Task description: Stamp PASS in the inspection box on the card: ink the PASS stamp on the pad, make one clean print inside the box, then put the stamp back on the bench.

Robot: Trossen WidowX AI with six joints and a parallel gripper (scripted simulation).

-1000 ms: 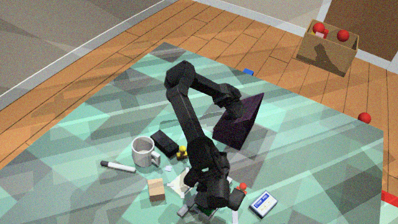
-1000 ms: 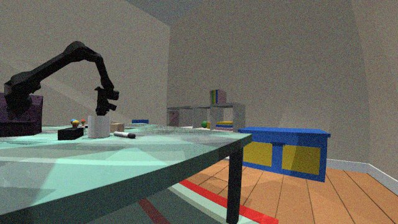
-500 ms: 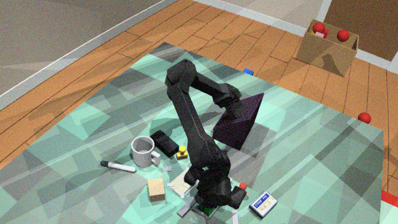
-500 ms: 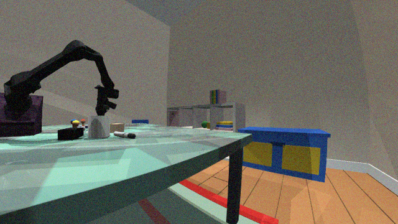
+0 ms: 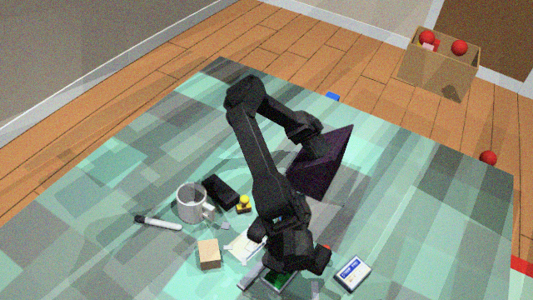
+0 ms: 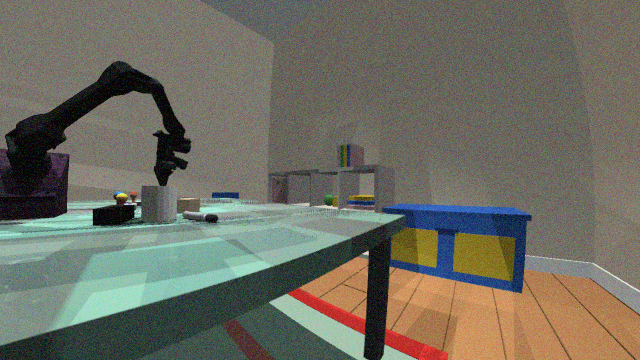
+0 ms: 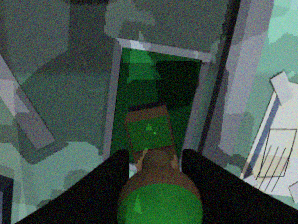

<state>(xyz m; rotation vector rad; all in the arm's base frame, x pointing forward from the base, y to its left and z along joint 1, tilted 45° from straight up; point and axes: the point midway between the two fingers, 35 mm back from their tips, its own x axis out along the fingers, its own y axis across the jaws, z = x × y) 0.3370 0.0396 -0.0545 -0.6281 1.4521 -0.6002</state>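
Right now the beige card is 30 mm behind my gripper tip, 120 mm to the right of it and 70 mm below it. Round my gripper tip: red-knobbed stamp (100 mm behind, 70 mm to the left, 50 mm below); then grey bar (20 mm ahead, 60 mm to the right, 70 mm below); then dark green ink pad (70 mm below).
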